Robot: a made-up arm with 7 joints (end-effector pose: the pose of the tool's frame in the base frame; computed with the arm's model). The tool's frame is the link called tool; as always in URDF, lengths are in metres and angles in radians. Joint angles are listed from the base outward.
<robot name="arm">
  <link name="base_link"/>
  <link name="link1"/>
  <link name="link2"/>
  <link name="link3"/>
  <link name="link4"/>
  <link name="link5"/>
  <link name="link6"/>
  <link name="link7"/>
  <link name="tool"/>
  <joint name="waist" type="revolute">
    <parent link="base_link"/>
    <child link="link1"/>
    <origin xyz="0 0 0.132" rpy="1.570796 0 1.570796"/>
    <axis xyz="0 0 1"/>
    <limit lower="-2.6" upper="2.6" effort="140" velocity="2.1"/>
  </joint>
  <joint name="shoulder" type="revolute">
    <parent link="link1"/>
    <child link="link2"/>
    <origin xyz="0.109 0.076 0.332" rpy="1.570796 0 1.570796"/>
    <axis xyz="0 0 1"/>
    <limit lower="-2.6" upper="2.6" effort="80" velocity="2.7"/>
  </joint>
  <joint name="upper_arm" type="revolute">
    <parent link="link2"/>
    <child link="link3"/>
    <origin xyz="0.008 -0.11 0.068" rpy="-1.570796 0 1.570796"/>
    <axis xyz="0 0 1"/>
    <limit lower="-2.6" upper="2.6" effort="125" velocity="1"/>
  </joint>
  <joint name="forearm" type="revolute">
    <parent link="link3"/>
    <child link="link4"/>
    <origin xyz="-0.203 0.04 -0.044" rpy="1.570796 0 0"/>
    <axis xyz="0 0 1"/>
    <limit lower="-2.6" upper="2.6" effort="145" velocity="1.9"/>
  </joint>
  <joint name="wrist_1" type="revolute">
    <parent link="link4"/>
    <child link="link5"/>
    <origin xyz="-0.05 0.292 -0.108" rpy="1.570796 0 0"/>
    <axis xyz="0 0 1"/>
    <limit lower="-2.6" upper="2.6" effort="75" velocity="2.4"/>
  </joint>
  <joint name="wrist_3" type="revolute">
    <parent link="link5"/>
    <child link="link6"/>
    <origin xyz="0.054 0.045 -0.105" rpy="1.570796 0 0"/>
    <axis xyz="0 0 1"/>
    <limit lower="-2.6" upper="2.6" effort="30" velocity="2.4"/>
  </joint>
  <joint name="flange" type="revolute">
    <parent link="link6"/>
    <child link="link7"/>
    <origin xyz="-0.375 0.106 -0.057" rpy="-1.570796 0 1.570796"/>
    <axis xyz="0 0 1"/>
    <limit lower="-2.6" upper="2.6" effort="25" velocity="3.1"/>
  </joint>
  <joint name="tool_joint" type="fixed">
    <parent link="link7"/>
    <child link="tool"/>
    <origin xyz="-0.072 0.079 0.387" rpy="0 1.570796 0"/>
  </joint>
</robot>
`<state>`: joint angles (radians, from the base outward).
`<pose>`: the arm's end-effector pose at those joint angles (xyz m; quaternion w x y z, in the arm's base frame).
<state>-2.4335 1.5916 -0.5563 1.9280 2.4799 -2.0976 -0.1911</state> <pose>0.8131 -0.2187 -0.0485 0.2590 0.6363 0.6710 0.2789</pose>
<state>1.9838 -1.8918 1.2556 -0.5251 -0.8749 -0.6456 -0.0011</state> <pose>0.2973 -0.4563 0.7377 0.5369 -0.6265 0.0132 0.5649</pose>
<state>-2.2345 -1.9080 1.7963 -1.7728 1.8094 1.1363 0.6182</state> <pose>0.4197 -0.1677 1.0080 0.6628 0.3073 0.6326 -0.2569</pose>
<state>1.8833 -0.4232 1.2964 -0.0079 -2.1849 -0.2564 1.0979</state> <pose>0.6637 -0.0875 0.1898 0.2822 -0.2404 -0.9265 0.0639</pose>
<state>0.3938 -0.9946 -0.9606 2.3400 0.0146 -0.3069 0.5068</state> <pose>-0.2348 0.1143 0.6771 0.5748 -0.4777 0.6374 0.1875</pose>
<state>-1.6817 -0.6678 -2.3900 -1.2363 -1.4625 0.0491 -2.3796</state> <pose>-0.0279 -0.2459 0.4073 0.5689 0.6396 0.4890 -0.1676</pose>
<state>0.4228 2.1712 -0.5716 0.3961 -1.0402 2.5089 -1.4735</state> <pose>-0.5011 -0.6328 0.5629 0.6142 0.7445 0.1081 0.2382</pose>
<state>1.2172 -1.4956 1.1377 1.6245 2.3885 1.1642 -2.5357</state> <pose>0.3614 1.3243 0.7926 0.6063 0.1931 0.1390 -0.7588</pose>
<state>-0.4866 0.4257 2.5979 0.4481 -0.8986 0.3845 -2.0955</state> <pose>0.9906 -0.0781 -0.3405 0.0406 -0.2821 -0.8714 -0.3992</pose>
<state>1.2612 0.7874 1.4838 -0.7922 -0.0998 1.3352 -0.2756</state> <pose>-0.2997 0.4399 -0.2875 0.8727 -0.1206 -0.3566 -0.3110</pose>
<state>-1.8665 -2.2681 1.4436 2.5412 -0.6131 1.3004 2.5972</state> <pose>-0.4051 -0.9668 -0.3785 0.1423 0.9306 0.2962 0.1614</pose>
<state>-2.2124 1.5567 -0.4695 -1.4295 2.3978 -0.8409 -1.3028</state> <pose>0.4830 0.5968 0.3041 0.2400 -0.3870 0.8813 -0.1262</pose>
